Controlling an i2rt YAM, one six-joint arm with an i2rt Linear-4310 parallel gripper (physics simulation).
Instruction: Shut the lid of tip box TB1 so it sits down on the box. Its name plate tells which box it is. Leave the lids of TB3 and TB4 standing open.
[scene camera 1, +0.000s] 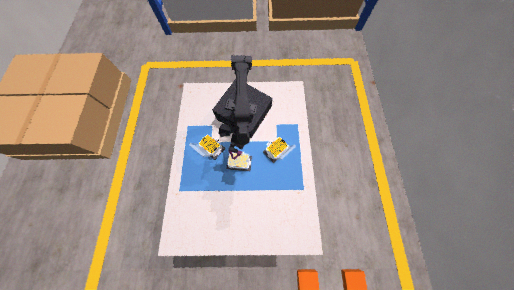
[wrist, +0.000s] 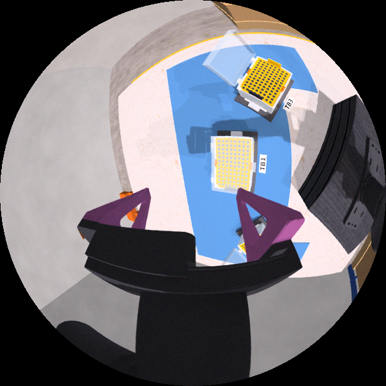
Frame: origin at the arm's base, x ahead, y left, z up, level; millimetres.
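Seen in the pictures: gripper, fingertip midpoint: (scene camera 1: 235, 152).
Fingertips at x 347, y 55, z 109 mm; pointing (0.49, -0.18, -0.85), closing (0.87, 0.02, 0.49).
A point is followed by its place in that frame.
Tip box TB1 (scene camera 1: 240, 162) {x 360, y 70, z -36 mm} (wrist: 233, 164) stands in the middle of the blue mat, its name plate (wrist: 263, 164) beside it. Its clear lid lies flat over the pale yellow tip rack. Tip box TB3 (scene camera 1: 209, 144) {x 274, y -156, z -55 mm} (wrist: 266, 81) has its clear lid (wrist: 230, 57) standing open. The box at the right in the scene view (scene camera 1: 277, 148) {x 223, y 279, z -55 mm} also has its lid (scene camera 1: 286, 151) {x 237, y 337, z -42 mm} open; part of it shows behind a finger in the wrist view, its plate hidden. My gripper (scene camera 1: 235, 153) {x 347, y 55, z 109 mm} (wrist: 193, 192) is open and empty, above and beside TB1's edge.
The blue mat (scene camera 1: 270, 180) {x 421, y 269, z -113 mm} (wrist: 200, 210) lies on a white table top (scene camera 1: 240, 225) {x 711, y 139, z -115 mm} (wrist: 142, 160). The dark arm base (scene camera 1: 260, 102) {x -64, y 117, z -10 mm} (wrist: 350, 175) stands behind the boxes. Large cartons (scene camera 1: 45, 105) are on the left, orange blocks (scene camera 1: 307, 280) at the front.
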